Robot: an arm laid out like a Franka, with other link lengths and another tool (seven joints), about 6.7 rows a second.
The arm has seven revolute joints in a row. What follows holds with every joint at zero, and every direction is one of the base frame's. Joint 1 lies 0.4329 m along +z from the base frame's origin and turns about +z. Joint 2 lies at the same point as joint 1 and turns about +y. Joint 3 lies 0.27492 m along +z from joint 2 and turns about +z. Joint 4 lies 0.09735 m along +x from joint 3 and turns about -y. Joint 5 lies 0.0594 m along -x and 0.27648 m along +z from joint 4 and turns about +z. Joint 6 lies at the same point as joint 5 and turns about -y. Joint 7 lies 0.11 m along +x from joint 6 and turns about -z. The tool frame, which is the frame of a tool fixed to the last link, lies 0.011 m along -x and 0.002 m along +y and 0.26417 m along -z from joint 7; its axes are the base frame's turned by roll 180, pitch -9 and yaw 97.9 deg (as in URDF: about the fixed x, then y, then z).
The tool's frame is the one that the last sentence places.
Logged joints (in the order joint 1, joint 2, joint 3, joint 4, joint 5, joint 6, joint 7), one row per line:
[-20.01 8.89 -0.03 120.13 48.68 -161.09 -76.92]
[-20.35 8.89 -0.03 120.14 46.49 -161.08 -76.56]
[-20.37 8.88 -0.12 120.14 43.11 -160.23 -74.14]
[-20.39 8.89 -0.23 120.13 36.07 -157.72 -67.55]
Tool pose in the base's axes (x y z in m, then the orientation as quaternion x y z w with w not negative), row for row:
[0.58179 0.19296 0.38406 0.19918 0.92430 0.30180 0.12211]
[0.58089 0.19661 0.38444 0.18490 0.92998 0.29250 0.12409]
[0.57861 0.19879 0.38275 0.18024 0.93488 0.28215 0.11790]
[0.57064 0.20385 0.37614 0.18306 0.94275 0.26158 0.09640]
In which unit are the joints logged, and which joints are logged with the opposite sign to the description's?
The joints are logged in degrees. Opposite sign: joint 1, joint 4, joint 6.
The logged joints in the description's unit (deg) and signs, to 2 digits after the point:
[20.01 8.89 -0.03 -120.13 48.68 161.09 -76.92]
[20.35 8.89 -0.03 -120.14 46.49 161.08 -76.56]
[20.37 8.88 -0.12 -120.14 43.11 160.23 -74.14]
[20.39 8.89 -0.23 -120.13 36.07 157.72 -67.55]

